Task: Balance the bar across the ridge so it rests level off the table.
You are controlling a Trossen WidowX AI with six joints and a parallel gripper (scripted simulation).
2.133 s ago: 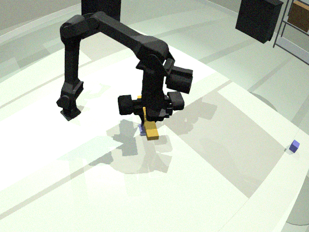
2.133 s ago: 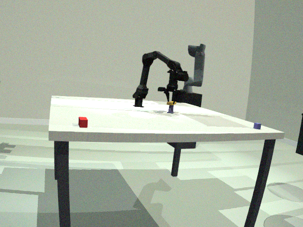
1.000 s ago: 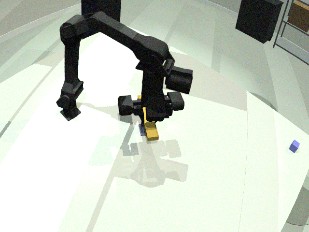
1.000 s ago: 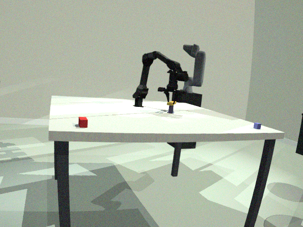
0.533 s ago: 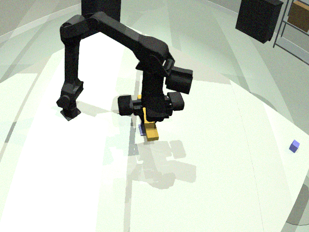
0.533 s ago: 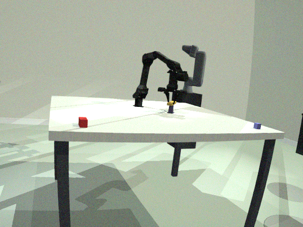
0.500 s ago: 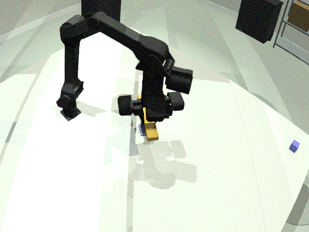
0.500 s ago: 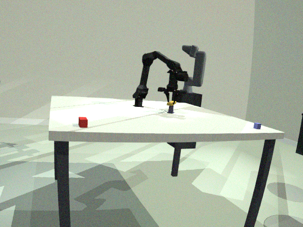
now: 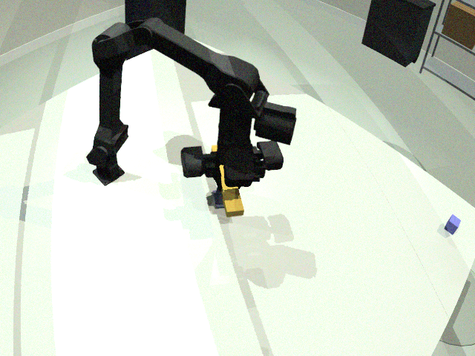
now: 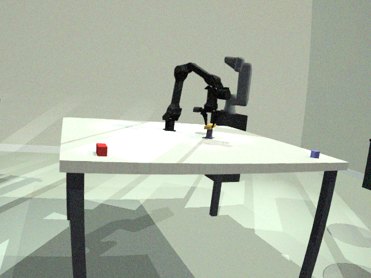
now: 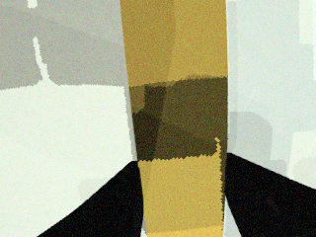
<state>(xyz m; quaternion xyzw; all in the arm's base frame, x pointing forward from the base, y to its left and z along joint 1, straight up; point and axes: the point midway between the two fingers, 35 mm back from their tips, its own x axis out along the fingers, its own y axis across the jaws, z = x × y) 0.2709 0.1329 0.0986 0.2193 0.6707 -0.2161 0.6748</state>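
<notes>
My gripper tip is 20 mm past the yellow bar and 20 mm to the right of it. Round my gripper tip: red cube 470 mm ahead, 630 mm to the right, 50 mm below; then small blue cube 470 mm ahead, 370 mm to the left, 50 mm below.
</notes>
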